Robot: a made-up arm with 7 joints. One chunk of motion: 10 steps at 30 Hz.
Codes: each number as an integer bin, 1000 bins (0 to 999) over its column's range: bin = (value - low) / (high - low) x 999, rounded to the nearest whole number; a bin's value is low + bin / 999 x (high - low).
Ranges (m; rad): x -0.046..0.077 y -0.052..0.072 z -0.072..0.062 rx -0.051..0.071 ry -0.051..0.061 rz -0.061..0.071
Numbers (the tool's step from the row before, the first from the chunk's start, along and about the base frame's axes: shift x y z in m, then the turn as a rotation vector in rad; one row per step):
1: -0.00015 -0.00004 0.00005 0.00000 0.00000 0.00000
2: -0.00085 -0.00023 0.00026 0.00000 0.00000 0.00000
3: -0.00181 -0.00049 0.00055 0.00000 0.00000 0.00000
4: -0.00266 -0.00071 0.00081 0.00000 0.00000 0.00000
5: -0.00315 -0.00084 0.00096 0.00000 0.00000 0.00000
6: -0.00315 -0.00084 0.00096 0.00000 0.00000 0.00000
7: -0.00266 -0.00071 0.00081 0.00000 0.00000 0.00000
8: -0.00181 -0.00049 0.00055 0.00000 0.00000 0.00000
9: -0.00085 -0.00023 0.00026 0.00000 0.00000 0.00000
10: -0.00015 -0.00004 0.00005 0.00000 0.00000 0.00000
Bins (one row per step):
1: 372 419 537 418 455 462
2: 367 417 539 418 455 462
3: 359 415 541 418 455 462
4: 352 413 543 418 455 462
5: 348 412 544 418 455 462
6: 348 412 544 418 455 462
7: 352 413 543 418 455 462
8: 359 415 541 418 455 462
9: 367 417 539 418 455 462
10: 372 419 537 418 455 462

